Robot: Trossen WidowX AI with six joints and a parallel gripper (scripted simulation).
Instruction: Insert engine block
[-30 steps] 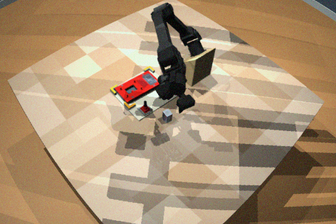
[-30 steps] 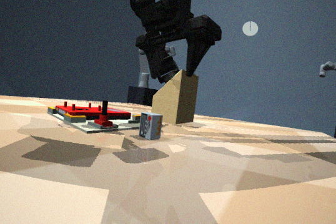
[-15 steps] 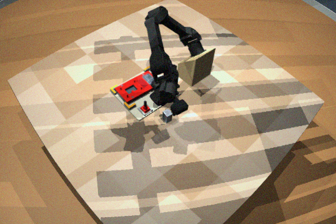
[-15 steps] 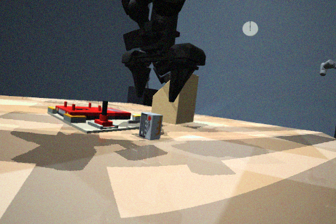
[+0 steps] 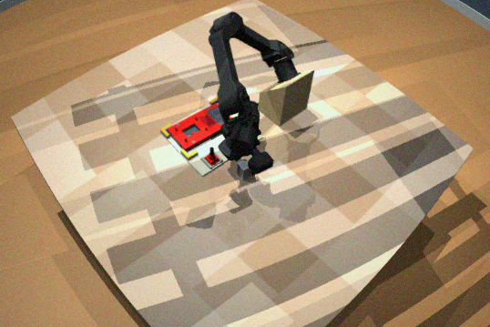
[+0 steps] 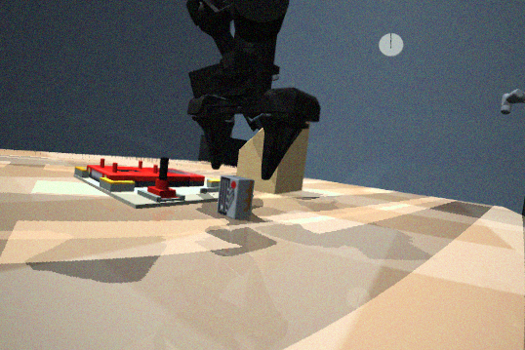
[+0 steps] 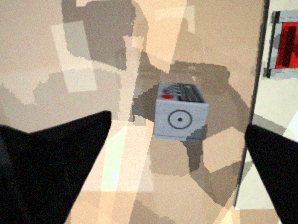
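Now: gripper tip 10 mm to the left of the engine block and 30 mm above it. Round my gripper tip: pale baseplate: 20 mm behind, 200 mm to the right, 40 mm below.
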